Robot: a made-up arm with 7 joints.
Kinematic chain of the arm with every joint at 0, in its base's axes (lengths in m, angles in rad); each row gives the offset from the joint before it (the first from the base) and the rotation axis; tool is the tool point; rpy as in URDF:
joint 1: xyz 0 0 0.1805 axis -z
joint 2: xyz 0 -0.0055 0.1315 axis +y
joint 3: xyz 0 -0.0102 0.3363 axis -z
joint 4: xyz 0 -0.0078 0.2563 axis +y
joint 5: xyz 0 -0.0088 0.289 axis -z
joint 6: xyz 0 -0.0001 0.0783 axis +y
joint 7: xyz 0 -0.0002 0.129 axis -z
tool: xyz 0 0 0 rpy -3.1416 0 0
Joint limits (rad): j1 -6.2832..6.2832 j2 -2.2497..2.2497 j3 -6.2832..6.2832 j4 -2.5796..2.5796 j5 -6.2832..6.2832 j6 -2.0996..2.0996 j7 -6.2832..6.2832
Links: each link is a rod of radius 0.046 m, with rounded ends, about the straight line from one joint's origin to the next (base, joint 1, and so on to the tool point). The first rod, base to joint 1, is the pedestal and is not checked.
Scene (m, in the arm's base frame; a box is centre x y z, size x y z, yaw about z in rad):
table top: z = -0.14
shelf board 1: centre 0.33 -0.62 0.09 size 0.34 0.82 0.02 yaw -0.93
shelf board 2: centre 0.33 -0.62 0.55 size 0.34 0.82 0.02 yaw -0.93
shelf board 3: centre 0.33 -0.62 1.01 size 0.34 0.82 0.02 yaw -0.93
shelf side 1: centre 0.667 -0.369 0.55 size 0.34 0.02 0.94 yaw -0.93
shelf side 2: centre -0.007 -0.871 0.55 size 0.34 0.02 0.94 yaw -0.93
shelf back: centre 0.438 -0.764 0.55 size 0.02 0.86 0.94 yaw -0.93
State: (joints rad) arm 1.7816 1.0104 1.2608 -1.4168 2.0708 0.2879 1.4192
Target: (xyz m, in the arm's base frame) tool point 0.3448 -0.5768 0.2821
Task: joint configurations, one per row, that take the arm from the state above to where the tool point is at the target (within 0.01 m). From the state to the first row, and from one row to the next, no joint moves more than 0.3 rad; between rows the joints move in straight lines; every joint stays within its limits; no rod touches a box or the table.
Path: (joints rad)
1: 1.9601 1.0522 1.2571 -1.5084 1.7899 0.2073 1.2398
2: 2.1386 1.0940 1.2534 -1.6000 1.5089 0.1268 1.0605
3: 2.3171 1.1359 1.2498 -1.6916 1.2280 0.0462 0.8811
4: 2.4956 1.1777 1.2461 -1.7832 0.9470 -0.0344 0.7018
5: 2.6741 1.2195 1.2424 -1.8748 0.6661 -0.1150 0.5224
6: 2.8526 1.2613 1.2387 -1.9664 0.3851 -0.1955 0.3431
7: 2.6763 1.3048 1.3267 -1.9325 0.6715 -0.1259 0.5224
8: 2.5000 1.3483 1.4146 -1.8987 0.9579 -0.0563 0.7018
9: 2.3237 1.3918 1.5026 -1.8649 1.2444 0.0133 0.8811
10: 2.1474 1.4353 1.5905 -1.8310 1.5308 0.0829 1.0605
11: 1.9710 1.4788 1.6785 -1.7972 1.8172 0.1525 1.2398
12: 1.7947 1.5224 1.7664 -1.7633 2.1036 0.2222 1.4192

